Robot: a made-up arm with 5 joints.
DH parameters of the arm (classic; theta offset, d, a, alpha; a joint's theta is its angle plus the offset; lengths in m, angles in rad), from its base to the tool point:
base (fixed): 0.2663 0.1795 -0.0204 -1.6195
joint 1: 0 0.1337 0.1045 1.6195
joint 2: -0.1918 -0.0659 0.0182 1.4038
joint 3: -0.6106 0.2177 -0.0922 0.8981
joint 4: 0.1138 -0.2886 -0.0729 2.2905
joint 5: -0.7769 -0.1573 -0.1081 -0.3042
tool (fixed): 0.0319 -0.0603 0 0
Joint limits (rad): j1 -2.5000..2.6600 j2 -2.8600..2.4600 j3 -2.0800..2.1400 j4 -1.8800..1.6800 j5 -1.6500..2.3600
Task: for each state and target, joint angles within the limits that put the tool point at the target. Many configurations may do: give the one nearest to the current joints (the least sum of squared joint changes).
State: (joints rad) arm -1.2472 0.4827 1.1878 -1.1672 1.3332
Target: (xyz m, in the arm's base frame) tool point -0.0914 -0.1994 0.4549
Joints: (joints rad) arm -1.2126 1.1674 1.0987 -0.8637 1.1970
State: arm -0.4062 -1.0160 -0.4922 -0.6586 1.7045
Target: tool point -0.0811 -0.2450 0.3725
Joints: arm -0.7232 -0.8735 -0.5787 -0.4395 1.6087
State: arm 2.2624 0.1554 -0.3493 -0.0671 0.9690
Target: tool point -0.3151 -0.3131 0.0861
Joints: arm 2.6600 0.0056 -1.1957 -1.0156 1.2682
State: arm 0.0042 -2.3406 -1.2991 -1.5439 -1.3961
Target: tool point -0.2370 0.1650 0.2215
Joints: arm 0.3068 -2.1890 -1.1878 -1.2020 -0.9632
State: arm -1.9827 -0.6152 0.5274 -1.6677 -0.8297
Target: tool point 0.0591 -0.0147 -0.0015
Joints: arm -2.5000 -0.4259 1.0130 -1.0478 -0.2639
